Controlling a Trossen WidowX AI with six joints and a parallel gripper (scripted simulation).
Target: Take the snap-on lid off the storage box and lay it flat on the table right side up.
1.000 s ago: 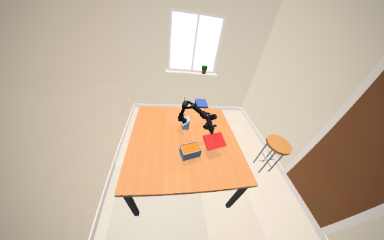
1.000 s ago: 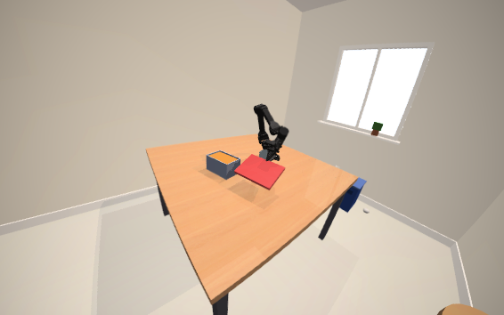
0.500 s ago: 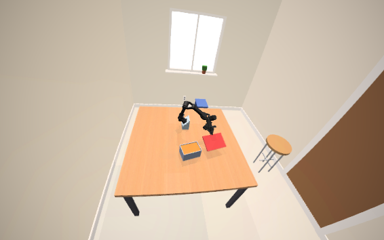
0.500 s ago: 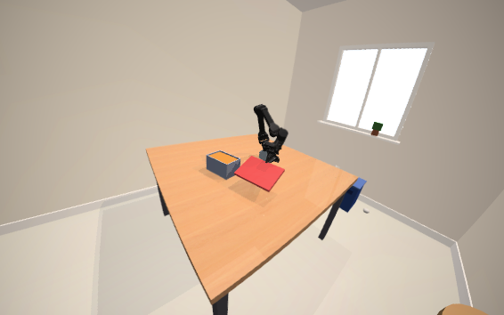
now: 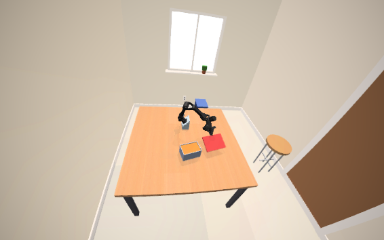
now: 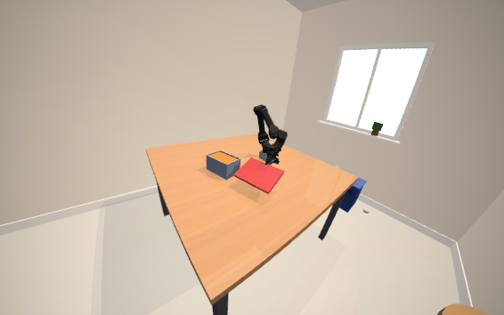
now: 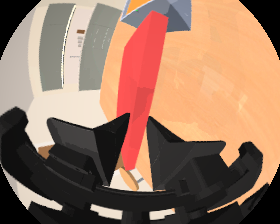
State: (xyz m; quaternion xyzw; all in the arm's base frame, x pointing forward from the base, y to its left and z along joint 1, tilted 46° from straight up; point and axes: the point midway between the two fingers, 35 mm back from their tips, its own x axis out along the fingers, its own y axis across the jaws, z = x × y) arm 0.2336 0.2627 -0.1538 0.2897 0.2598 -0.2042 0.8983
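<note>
Now: gripper tip 70 mm short of the red lid, 30 mm to the right of it and 20 mm above it. Also, from my gripper tip: storage box (240 mm to the right, 170 mm ahead, 70 mm below).
</note>
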